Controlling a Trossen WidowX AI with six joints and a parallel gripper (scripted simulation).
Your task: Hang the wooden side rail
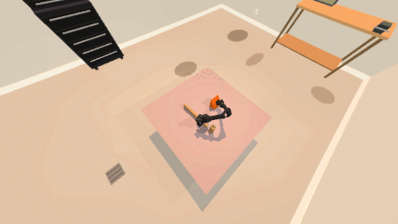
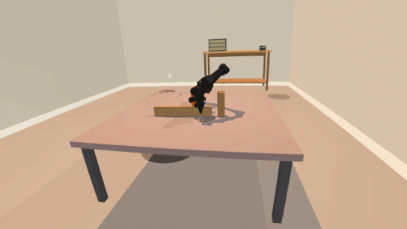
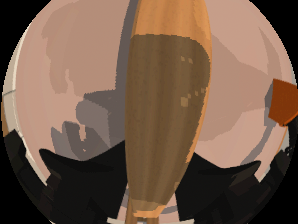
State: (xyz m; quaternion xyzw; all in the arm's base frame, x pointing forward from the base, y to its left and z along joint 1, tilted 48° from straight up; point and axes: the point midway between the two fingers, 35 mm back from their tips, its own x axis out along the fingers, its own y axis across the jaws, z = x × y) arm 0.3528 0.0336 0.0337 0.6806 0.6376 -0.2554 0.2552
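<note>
My gripper tip is now 15 cm to the right of the headboard post, 7 cm below it and 1 cm short of it.
</note>
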